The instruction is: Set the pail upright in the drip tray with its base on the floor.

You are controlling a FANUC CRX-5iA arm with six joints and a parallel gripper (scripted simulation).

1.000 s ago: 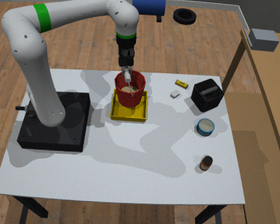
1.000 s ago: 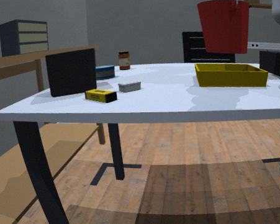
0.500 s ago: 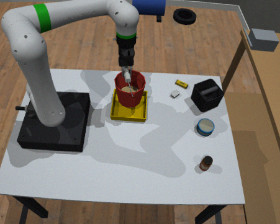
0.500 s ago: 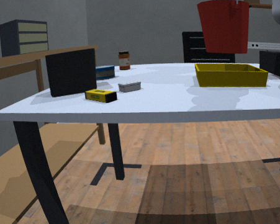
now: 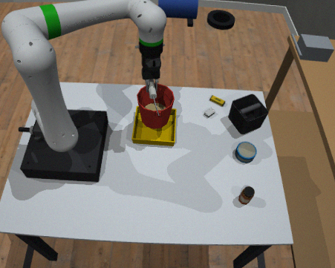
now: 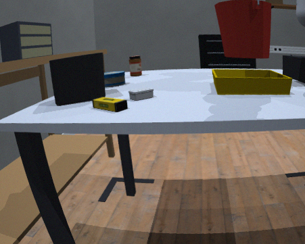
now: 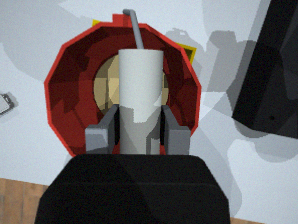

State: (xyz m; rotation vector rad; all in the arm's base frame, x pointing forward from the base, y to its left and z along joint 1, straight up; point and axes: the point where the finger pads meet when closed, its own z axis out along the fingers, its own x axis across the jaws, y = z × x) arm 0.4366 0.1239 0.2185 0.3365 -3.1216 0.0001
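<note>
The wire handle is 10 mm ahead of my hand and 30 mm below it. Round my hand: red pail (10 mm ahead, 90 mm below); then small grey box (310 mm ahead, 120 mm to the left, 300 mm below); then yellow drip tray (20 mm ahead, 300 mm below).
</note>
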